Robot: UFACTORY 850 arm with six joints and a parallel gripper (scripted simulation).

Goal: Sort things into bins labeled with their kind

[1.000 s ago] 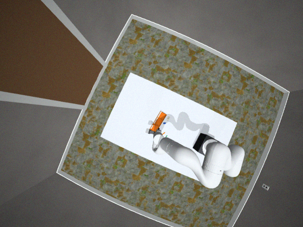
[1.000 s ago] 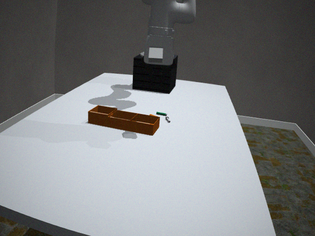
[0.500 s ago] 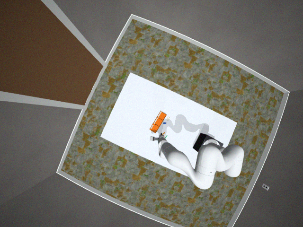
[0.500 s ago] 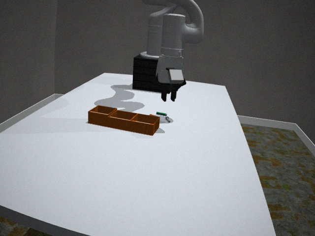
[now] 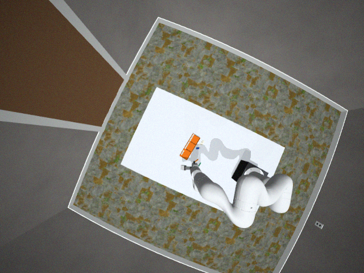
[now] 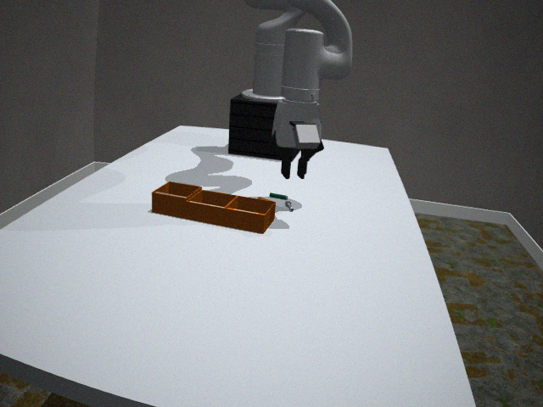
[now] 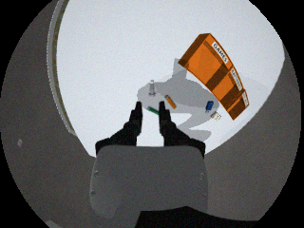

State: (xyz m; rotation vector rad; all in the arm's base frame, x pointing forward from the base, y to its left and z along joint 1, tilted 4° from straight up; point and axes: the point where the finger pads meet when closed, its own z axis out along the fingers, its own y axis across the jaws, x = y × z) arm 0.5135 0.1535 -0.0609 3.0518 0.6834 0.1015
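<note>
Right now the grey bolt is 90 mm below my hand. From my hand the other things lie so: orange stick: 10 mm behind, 60 mm to the right, 90 mm below; then green cylinder: 60 mm behind, 40 mm to the right, 90 mm below; then three joined orange bins: 110 mm ahead, 150 mm to the right, 70 mm below.
</note>
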